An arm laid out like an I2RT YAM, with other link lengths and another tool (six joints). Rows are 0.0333 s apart.
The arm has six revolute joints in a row. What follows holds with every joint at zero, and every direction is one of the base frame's.
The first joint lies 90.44 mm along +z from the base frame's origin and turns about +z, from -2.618 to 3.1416 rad.
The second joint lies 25.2 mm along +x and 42.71 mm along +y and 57.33 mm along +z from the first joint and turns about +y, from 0 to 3.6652 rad.
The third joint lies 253.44 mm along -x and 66.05 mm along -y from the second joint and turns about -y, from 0 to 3.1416 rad.
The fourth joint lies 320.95 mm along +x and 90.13 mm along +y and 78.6 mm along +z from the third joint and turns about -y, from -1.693 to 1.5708 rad.
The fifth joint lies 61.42 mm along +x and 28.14 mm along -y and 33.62 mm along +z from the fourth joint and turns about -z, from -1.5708 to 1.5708 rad.
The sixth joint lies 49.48 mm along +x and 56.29 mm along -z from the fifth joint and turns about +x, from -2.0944 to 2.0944 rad.
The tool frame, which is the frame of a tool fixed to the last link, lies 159 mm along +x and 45 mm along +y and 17 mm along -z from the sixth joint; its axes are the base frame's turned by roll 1.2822, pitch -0.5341 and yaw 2.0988 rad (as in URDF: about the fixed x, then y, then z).
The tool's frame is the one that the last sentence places.
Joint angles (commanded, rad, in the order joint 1, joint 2, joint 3, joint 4, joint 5, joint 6), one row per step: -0.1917 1.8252 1.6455 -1.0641 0.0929 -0.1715; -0.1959 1.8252 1.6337 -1.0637 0.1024 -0.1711; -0.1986 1.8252 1.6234 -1.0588 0.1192 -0.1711; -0.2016 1.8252 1.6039 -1.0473 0.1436 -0.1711; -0.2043 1.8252 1.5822 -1.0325 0.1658 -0.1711; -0.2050 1.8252 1.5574 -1.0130 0.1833 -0.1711; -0.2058 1.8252 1.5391 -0.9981 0.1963 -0.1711; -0.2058 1.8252 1.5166 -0.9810 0.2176 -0.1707; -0.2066 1.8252 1.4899 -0.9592 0.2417 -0.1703; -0.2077 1.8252 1.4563 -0.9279 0.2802 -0.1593; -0.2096 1.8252 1.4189 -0.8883 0.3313 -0.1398
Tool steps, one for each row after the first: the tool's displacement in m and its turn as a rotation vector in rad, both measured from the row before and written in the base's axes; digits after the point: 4 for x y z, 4 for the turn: -0.0033 -0.0034 -0.0046 -0.0065 0.0129 -0.0076; -0.0020 -0.0045 -0.0039 -0.0146 0.0084 -0.0079; -0.0030 -0.0061 -0.0071 -0.0212 0.0125 -0.0104; -0.0028 -0.0055 -0.0076 -0.0194 0.0110 -0.0092; -0.0023 -0.0036 -0.0085 -0.0153 0.0086 -0.0057; -0.0017 -0.0028 -0.0062 -0.0115 0.0059 -0.0045; -0.0028 -0.0040 -0.0075 -0.0188 0.0094 -0.0063; -0.0032 -0.0049 -0.0088 -0.0216 0.0094 -0.0078; -0.0032 -0.0079 -0.0105 -0.0335 0.0065 -0.0218; -0.0030 -0.0108 -0.0110 -0.0448 0.0012 -0.0337
